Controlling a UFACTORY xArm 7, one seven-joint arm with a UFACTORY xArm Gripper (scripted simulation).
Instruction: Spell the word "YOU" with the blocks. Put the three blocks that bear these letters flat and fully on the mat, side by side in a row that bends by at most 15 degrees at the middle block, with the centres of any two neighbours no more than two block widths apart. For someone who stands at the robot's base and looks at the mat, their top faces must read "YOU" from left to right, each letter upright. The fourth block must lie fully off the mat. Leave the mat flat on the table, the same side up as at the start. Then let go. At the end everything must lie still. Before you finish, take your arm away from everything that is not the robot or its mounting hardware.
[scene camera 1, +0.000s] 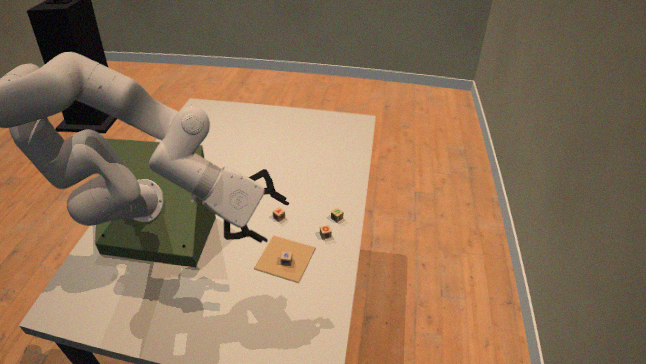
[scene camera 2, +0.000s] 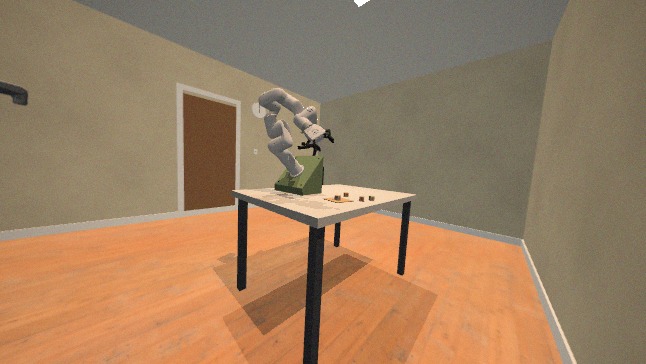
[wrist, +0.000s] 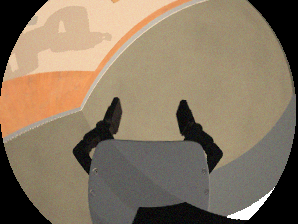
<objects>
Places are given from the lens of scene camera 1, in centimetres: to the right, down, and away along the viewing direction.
my gripper (scene camera 1: 276, 222): -10, 9, 92
tan mat (scene camera 1: 269, 262): -16, 24, 124
</objects>
